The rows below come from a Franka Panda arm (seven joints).
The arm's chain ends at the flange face. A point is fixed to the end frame.
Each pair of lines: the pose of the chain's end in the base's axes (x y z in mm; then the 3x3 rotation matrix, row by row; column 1 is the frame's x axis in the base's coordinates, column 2 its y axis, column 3 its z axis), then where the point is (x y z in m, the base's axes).
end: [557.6 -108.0 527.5], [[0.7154 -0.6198 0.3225], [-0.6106 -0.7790 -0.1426], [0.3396 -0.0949 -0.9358]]
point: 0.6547 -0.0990 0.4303
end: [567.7 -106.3 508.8], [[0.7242 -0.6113 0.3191], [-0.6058 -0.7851 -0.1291], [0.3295 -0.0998 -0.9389]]
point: 0.6642 -0.0952 0.4112
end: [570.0 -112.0 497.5], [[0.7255 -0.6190 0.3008], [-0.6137 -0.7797 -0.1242], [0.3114 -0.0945 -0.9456]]
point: 0.6648 -0.1008 0.3982
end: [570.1 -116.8 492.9], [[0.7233 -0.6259 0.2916], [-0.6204 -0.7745 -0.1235], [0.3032 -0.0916 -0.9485]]
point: 0.6641 -0.1061 0.3928
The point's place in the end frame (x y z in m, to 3 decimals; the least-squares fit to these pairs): 0.031 -0.058 0.121
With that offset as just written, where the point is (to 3 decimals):
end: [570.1 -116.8 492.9], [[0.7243 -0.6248 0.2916], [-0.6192 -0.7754 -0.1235], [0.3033 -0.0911 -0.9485]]
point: 0.664 -0.106 0.393
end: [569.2 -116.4 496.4], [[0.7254 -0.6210 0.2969], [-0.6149 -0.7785 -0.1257], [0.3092 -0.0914 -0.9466]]
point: 0.664 -0.106 0.397
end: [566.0 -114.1 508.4], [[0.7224 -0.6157 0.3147], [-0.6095 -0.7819 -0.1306], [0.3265 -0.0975 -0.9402]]
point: 0.662 -0.103 0.410
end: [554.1 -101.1 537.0], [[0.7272 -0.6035 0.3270], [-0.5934 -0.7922 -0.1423], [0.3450 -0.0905 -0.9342]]
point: 0.651 -0.091 0.440
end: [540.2 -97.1 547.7], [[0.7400 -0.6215 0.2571], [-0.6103 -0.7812 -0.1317], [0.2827 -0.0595 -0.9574]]
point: 0.630 -0.087 0.444
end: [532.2 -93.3 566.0], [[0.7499 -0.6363 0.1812], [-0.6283 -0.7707 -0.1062], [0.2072 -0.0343 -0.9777]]
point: 0.614 -0.081 0.456
